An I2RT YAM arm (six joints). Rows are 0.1 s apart.
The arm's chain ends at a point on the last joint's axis. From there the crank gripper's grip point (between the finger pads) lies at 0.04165 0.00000 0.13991 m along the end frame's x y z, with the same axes.
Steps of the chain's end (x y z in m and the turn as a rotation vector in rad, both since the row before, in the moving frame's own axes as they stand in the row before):
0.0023, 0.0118, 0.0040, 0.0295, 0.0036, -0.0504
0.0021, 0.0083, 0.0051, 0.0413, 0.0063, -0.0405
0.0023, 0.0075, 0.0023, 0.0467, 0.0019, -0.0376
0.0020, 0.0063, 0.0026, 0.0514, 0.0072, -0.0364
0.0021, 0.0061, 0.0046, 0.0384, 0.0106, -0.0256
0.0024, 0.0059, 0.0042, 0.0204, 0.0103, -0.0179
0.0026, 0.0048, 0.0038, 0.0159, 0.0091, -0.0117
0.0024, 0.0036, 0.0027, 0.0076, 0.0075, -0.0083
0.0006, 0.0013, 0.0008, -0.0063, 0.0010, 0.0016
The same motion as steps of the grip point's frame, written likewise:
0.0026, 0.0056, 0.0038, 0.0295, 0.0036, -0.0504
0.0028, 0.0008, 0.0047, 0.0413, 0.0063, -0.0405
0.0024, -0.0006, 0.0020, 0.0467, 0.0019, -0.0376
0.0028, -0.0024, 0.0021, 0.0514, 0.0072, -0.0364
0.0035, -0.0003, 0.0040, 0.0384, 0.0106, -0.0256
0.0038, 0.0023, 0.0037, 0.0204, 0.0103, -0.0179
0.0039, 0.0021, 0.0034, 0.0159, 0.0091, -0.0117
0.0034, 0.0022, 0.0024, 0.0076, 0.0075, -0.0083
0.0007, 0.0022, 0.0008, -0.0063, 0.0010, 0.0016

